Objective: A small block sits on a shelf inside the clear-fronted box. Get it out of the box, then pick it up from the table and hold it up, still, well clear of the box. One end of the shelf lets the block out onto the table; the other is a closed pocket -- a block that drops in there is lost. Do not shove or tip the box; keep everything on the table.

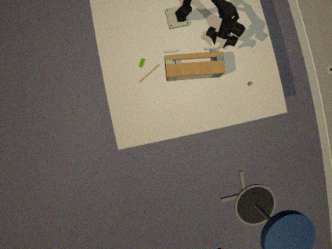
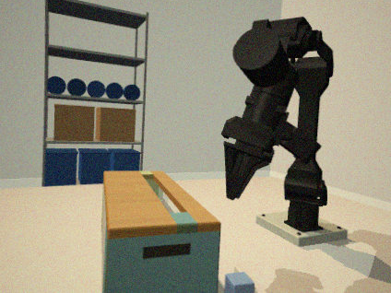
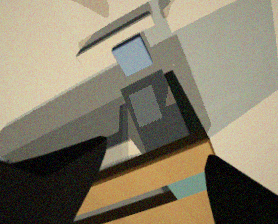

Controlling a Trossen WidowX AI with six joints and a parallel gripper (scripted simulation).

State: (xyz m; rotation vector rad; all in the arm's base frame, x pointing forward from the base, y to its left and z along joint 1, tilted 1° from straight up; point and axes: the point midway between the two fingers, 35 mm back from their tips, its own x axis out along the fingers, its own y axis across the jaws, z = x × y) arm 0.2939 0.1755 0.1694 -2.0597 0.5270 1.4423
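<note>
The bluish block is 140 mm below my gripper tip and 20 mm behind it. Round my gripper tip: thin wooden stick (480 mm to the right, 150 mm below, 60 mm ahead); then box (170 mm to the right, 90 mm below, 50 mm ahead); then small grey object (260 mm ahead, 230 mm to the left, 140 mm below).
</note>
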